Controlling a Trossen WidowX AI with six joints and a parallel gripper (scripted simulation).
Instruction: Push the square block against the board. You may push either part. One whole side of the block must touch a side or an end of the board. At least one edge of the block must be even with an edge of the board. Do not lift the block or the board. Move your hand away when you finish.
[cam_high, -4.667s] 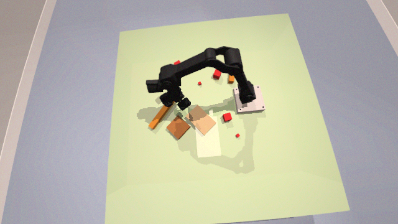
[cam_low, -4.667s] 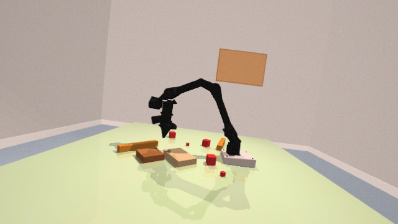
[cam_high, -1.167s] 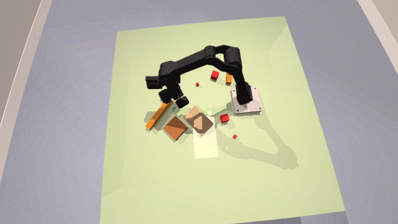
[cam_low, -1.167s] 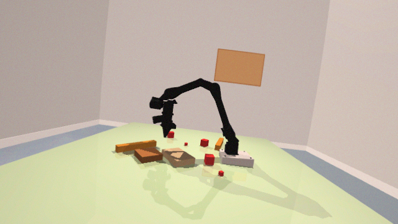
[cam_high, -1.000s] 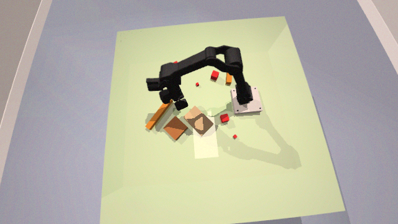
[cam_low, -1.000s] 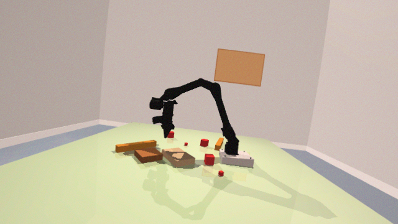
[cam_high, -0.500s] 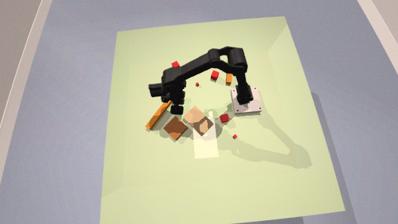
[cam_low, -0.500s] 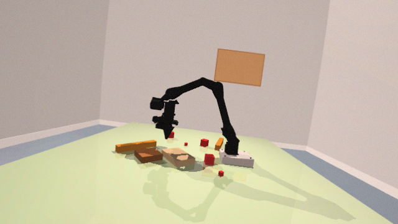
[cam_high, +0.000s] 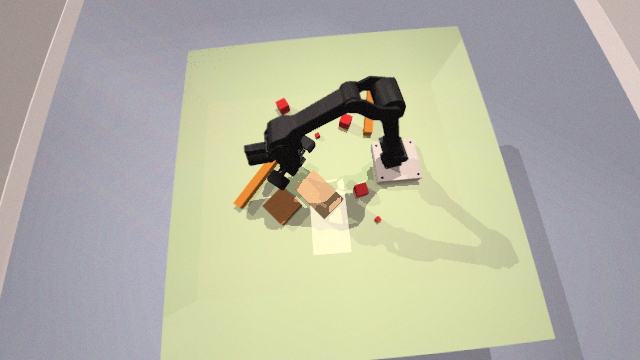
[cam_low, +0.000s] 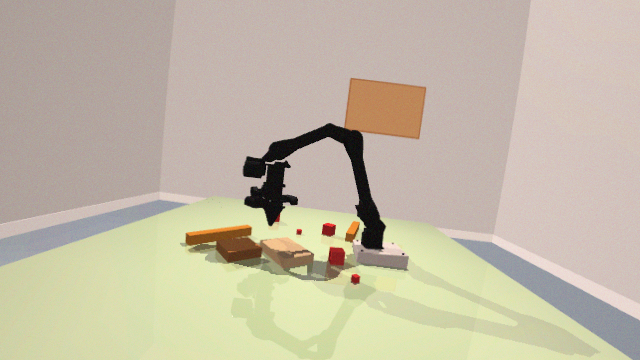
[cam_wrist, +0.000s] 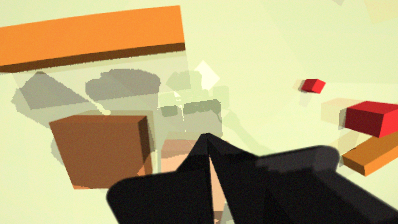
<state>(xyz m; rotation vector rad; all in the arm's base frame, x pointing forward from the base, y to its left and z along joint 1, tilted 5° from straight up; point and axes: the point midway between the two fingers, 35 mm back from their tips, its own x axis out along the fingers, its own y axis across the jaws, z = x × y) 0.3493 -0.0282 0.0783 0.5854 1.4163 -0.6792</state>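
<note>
Now: the flat peach board 100 mm to the left of my gripper tip, 60 mm behind it and 50 mm below it. Round my gripper tip: dark brown square block 110 mm to the left, 80 mm ahead, 50 mm below.
</note>
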